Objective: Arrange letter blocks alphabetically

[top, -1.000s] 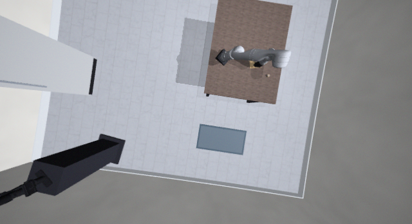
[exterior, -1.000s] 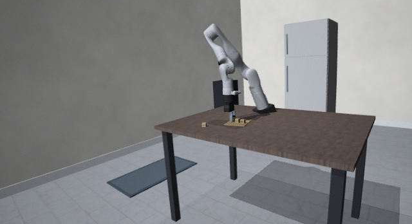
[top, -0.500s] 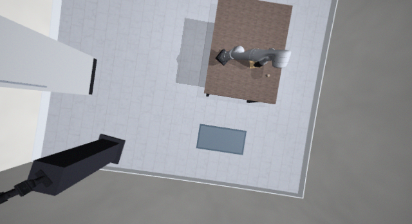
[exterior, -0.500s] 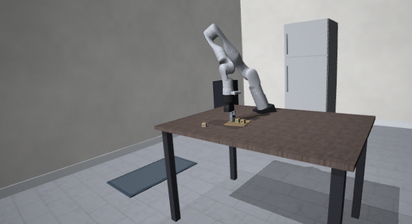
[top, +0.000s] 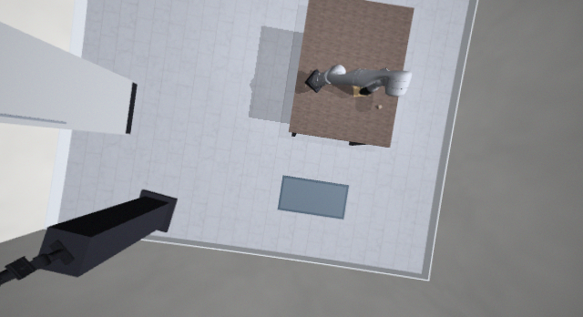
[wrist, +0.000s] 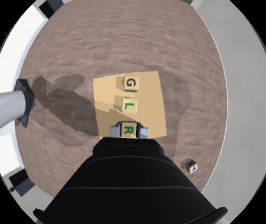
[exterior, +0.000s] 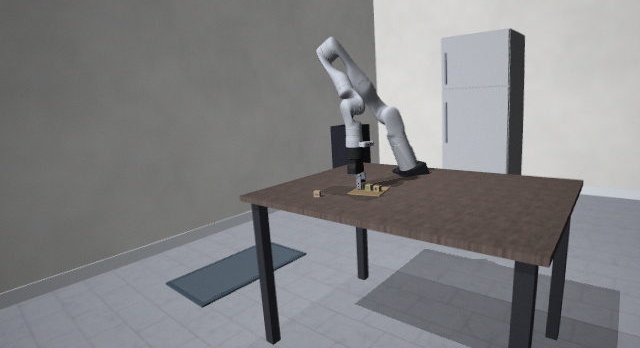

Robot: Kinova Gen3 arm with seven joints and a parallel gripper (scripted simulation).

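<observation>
My gripper is now 4 cm to the right of the mat, 3 cm above it and 1 cm past it. From my hand the other things lie so: tan block 19 cm ahead, 8 cm to the right, 2 cm below.
</observation>
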